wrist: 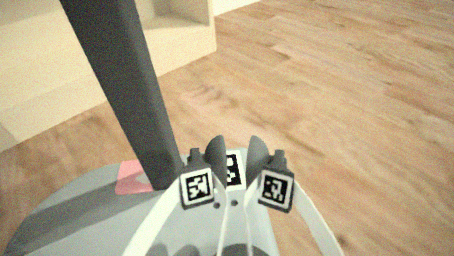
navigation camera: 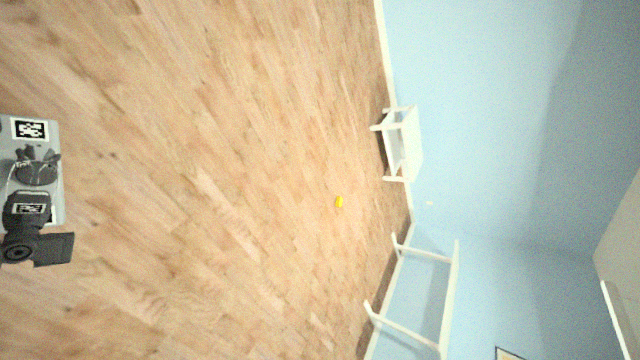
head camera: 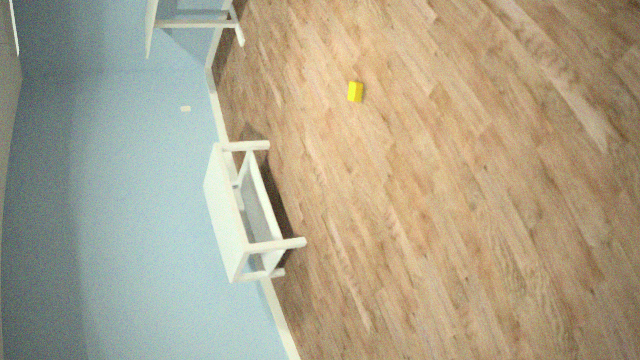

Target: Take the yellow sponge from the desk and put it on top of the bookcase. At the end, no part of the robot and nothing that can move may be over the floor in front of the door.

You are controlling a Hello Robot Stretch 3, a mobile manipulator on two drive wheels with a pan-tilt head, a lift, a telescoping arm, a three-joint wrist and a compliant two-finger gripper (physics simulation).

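Seen in the pictures: gripper, fingertip midpoint: [wrist: 236, 153] [navigation camera: 41, 147]; robot's base at its link origin: [navigation camera: 37, 171].
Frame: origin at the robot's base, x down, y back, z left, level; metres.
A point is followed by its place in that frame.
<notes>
The yellow sponge [head camera: 355, 91] {x -0.040, y -1.864, z -0.350 m} [navigation camera: 338, 201] {x -0.035, y -1.863, z -0.346 m} lies on the wooden floor, away from the wall and far from me. A cream bookcase [wrist: 183, 39] {x -0.089, y 0.066, z 0.725 m} with an open compartment stands on the floor behind the mast.
A small white side table [head camera: 223, 210] {x -0.450, y -2.981, z 0.298 m} [navigation camera: 409, 143] {x -0.450, y -2.817, z 0.324 m} stands against the blue wall beside the desk. A white skirting board [head camera: 214, 103] {x -0.056, y -4.497, z -0.708 m} runs along the wall. Wooden floor [head camera: 447, 201] {x 0.000, y -1.289, z 0.195 m} fills the rest of the views.
</notes>
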